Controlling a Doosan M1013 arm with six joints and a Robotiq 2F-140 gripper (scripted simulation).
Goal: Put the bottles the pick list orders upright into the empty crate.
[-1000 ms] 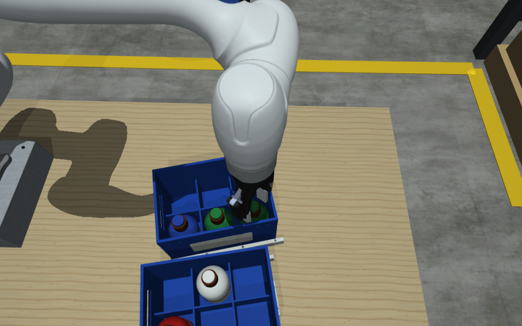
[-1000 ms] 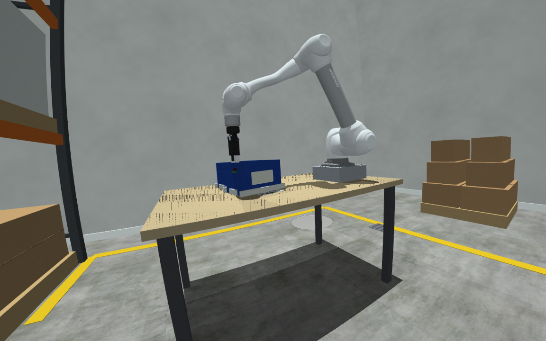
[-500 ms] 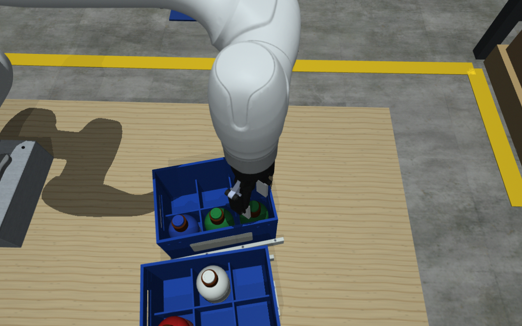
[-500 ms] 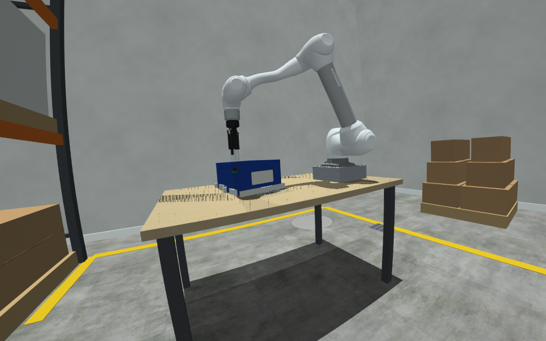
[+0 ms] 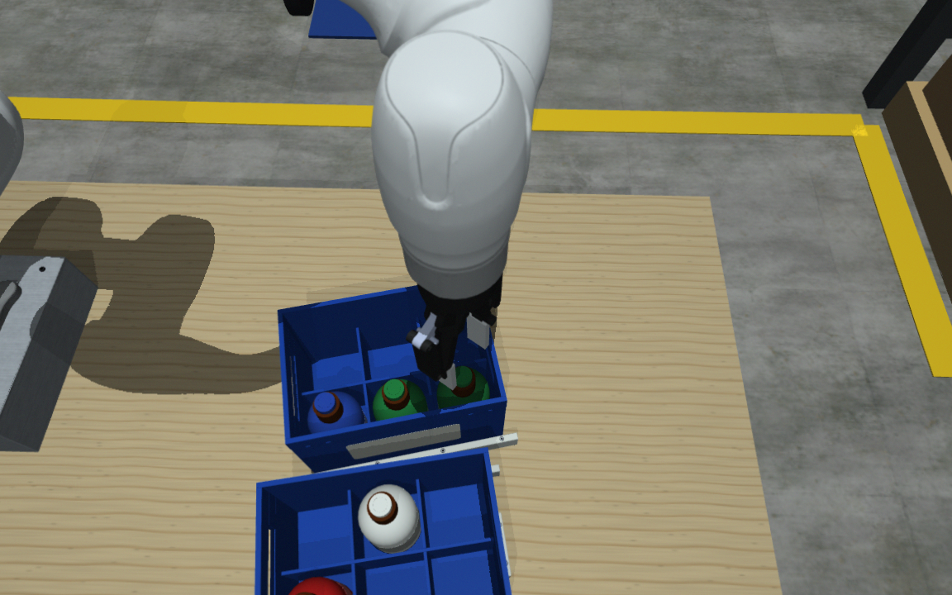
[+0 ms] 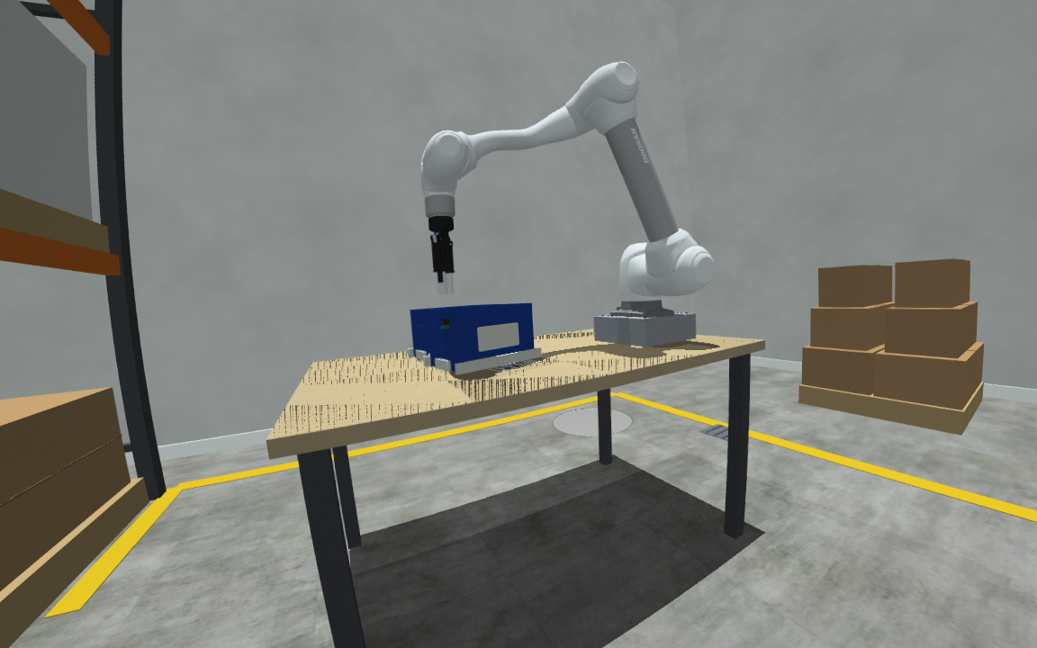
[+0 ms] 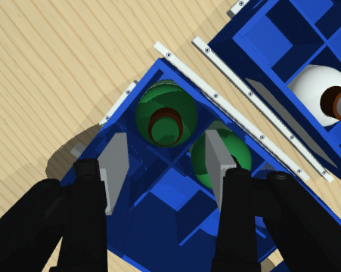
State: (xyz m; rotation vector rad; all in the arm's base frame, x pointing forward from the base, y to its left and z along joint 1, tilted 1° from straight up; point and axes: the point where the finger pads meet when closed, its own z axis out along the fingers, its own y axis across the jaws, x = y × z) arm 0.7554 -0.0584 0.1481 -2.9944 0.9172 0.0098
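My gripper is now 90 mm past the white bottle, 160 mm to the left of it and 160 mm above it. Also, from my hand: pick list (150 mm behind, 150 mm to the left, 250 mm below); blue bottle (170 mm behind, 40 mm to the right, 160 mm below); red bottle (160 mm behind, 270 mm to the right, 160 mm below).
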